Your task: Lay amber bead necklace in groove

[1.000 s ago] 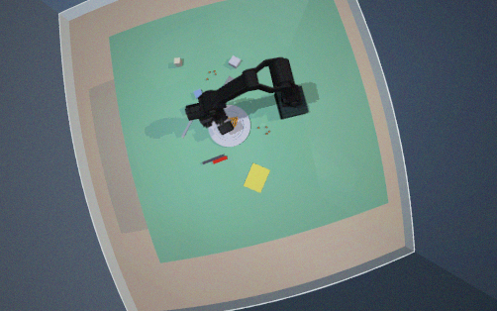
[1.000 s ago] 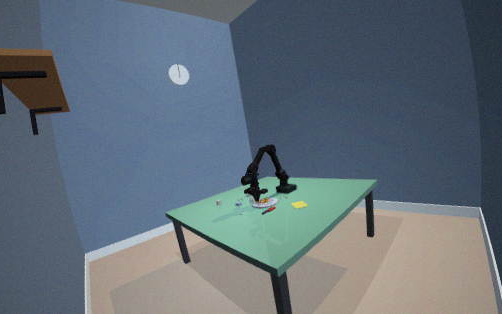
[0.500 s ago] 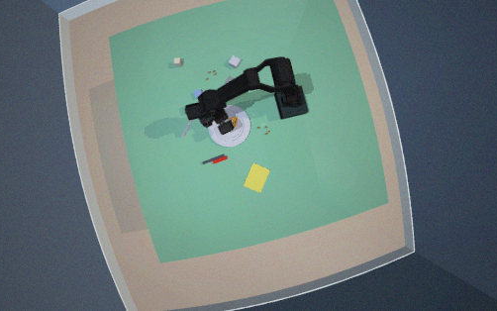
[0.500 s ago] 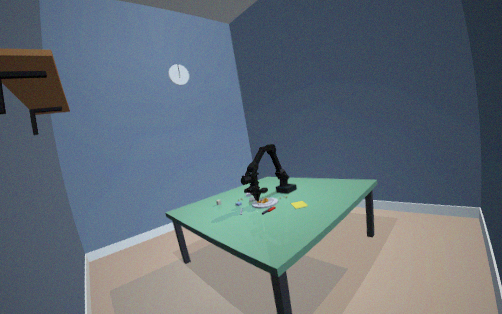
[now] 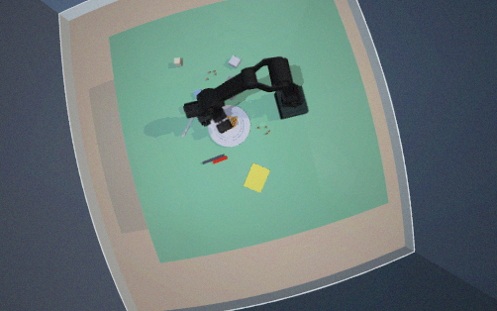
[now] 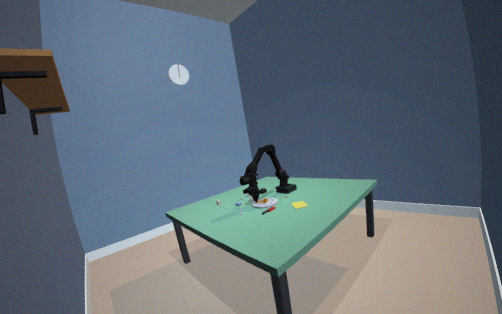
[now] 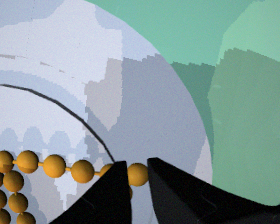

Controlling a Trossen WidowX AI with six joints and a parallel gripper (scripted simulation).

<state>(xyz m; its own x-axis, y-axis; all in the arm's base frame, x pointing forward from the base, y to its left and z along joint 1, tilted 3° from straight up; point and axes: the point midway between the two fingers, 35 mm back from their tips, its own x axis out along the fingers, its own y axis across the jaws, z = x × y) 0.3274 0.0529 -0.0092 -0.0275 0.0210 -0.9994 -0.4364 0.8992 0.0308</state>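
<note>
My gripper tip is now 5 cm to the right of the round grey bead board, 5 cm past it and 1 cm above it. From my gripper tip the other things lie so: grey rod 16 cm ahead, 4 cm to the left, 2 cm below; then blue block 11 cm to the right, 10 cm ahead, 1 cm below; then grey plate 14 cm to the right, 6 cm behind, 2 cm below.
</note>
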